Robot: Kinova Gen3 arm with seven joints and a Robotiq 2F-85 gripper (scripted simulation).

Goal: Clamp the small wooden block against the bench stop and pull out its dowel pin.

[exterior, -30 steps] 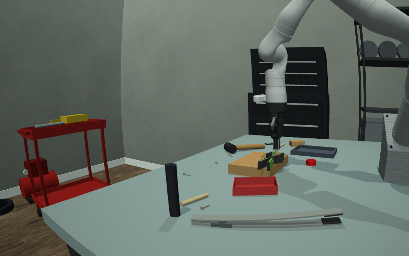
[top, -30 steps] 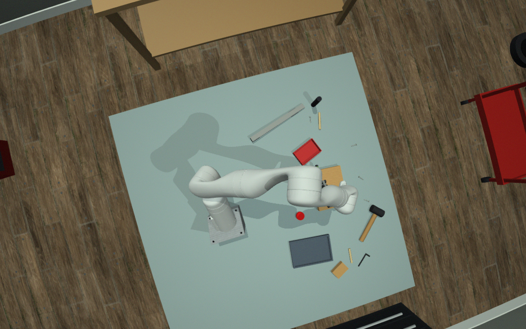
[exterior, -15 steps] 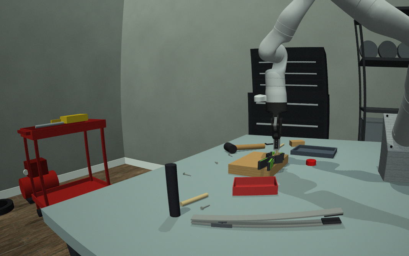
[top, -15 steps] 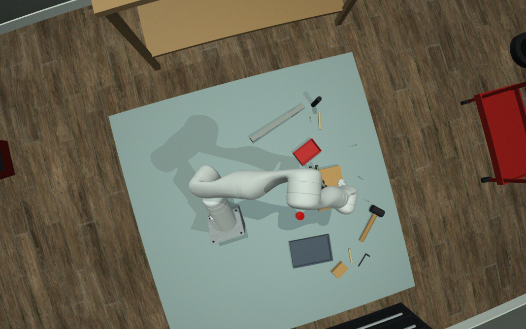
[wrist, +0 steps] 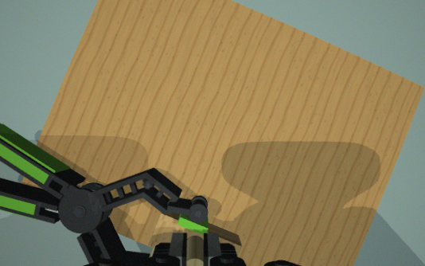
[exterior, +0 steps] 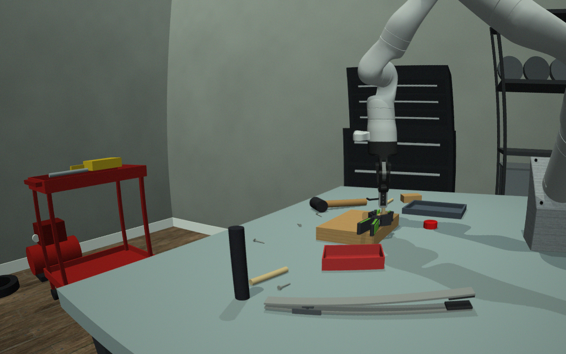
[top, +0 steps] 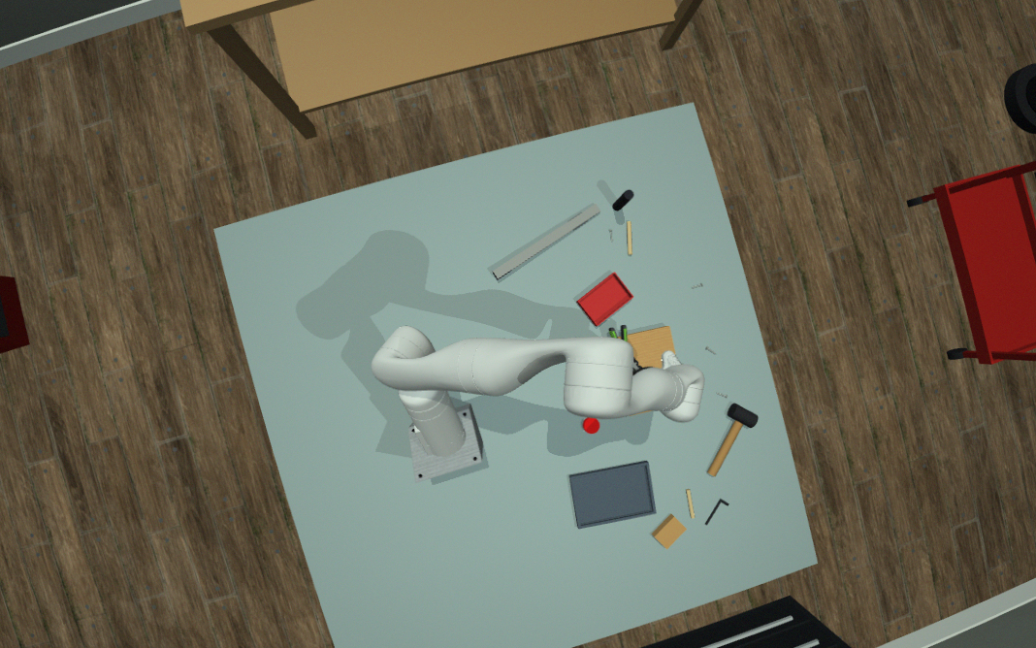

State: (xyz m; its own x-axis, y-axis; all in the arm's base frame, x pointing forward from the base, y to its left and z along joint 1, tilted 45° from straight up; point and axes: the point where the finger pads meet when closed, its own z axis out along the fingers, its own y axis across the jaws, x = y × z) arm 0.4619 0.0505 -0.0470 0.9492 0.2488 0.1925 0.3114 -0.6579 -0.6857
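Now: the dowel pin 2 cm below my hand. The rest, counted from my hand: red puck: 12 cm behind, 9 cm to the right, 8 cm below; small wooden block: 5 cm below; wooden bench board: 5 cm ahead, 6 cm below.
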